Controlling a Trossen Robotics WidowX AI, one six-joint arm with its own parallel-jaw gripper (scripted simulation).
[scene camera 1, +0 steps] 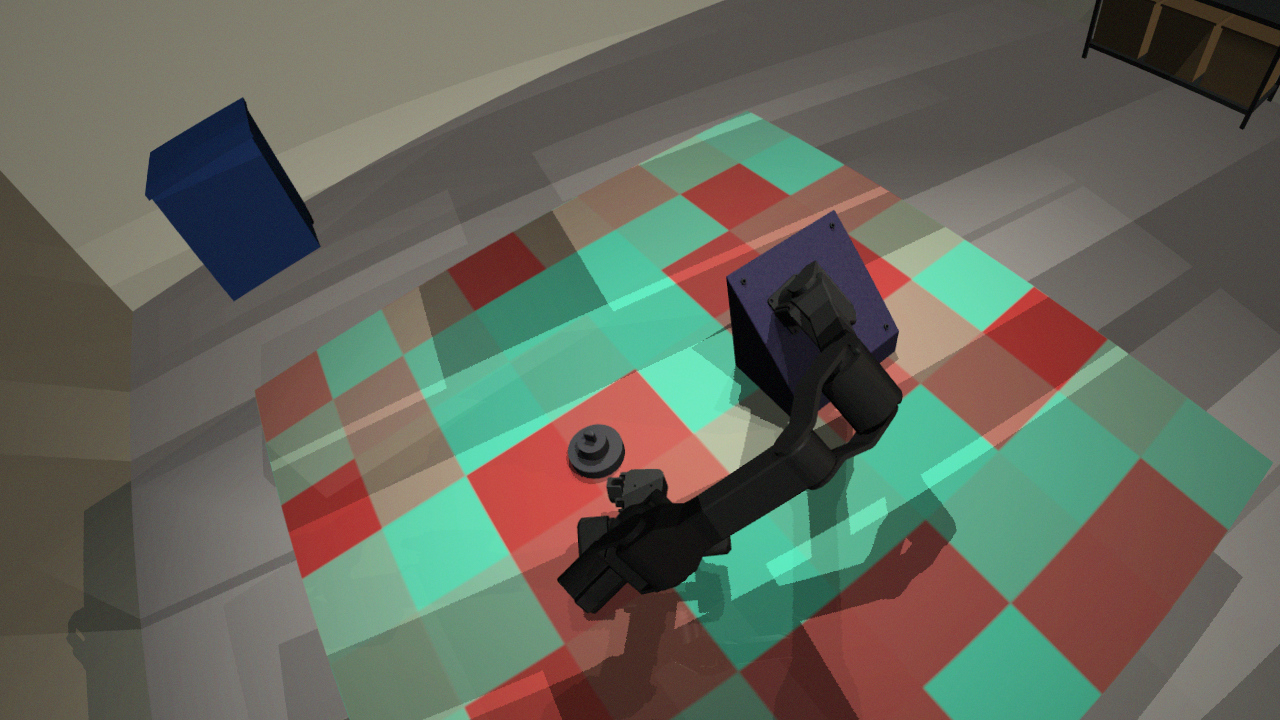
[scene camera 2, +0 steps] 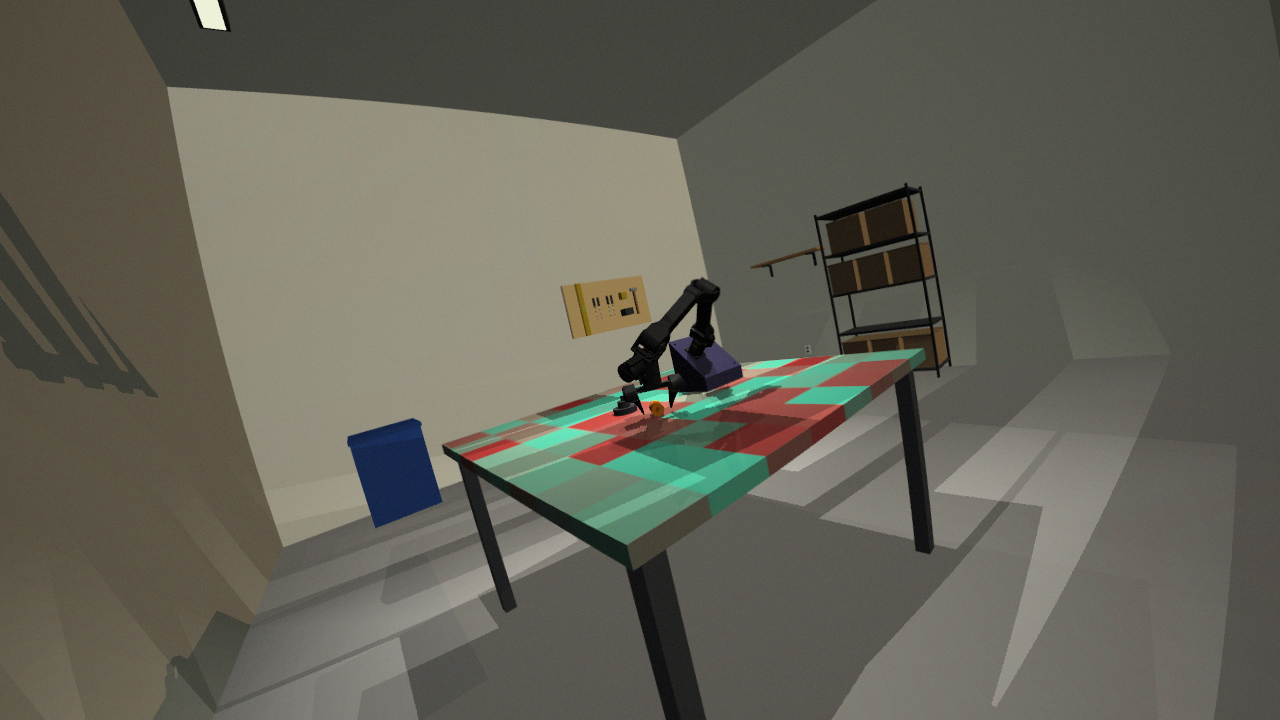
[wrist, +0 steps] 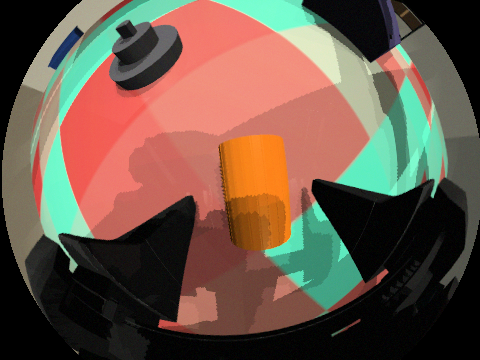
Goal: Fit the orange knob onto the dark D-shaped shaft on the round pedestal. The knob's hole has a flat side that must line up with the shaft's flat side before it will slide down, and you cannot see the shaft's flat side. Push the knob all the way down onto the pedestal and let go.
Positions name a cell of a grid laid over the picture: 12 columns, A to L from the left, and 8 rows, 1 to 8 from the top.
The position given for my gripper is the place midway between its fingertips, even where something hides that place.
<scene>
my gripper: scene camera 1 G6; scene camera 2 G5; wrist G5
</scene>
